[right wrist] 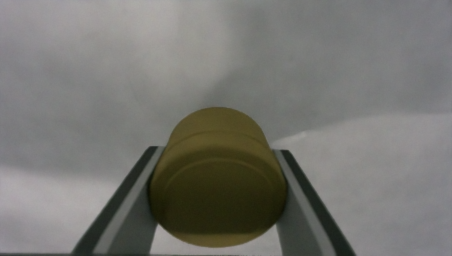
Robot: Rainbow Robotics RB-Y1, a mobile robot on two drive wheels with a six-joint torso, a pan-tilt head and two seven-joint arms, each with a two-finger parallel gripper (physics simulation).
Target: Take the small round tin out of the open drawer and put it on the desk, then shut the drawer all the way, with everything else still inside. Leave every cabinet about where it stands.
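Places are measured from the robot's base along level axes (x up, y back, z right), in millimetres.
Where they show: right gripper, between the fingertips: (219, 164).
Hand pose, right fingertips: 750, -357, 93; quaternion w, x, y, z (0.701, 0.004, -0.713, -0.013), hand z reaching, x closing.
After its pixels a point has its place, as x, y, z.
My right gripper (219, 164) {750, -357, 93} is shut on the small round tin (217, 170) {779, -377, 93}, which is dull yellow-olive. The tin sits between the two grey fingers at the lower middle of the right wrist view, with its flat round end toward the camera. Behind the tin is a pale grey surface; how far the tin is from it I cannot tell. The drawer, the cabinets and my left gripper do not show in this view.
A pale grey, mottled surface (350, 65) {721, -401, 157} fills the background, with darker shadows across its upper part and lighter areas at the lower left and lower right. A thin dark strip runs along the bottom edge at the left.
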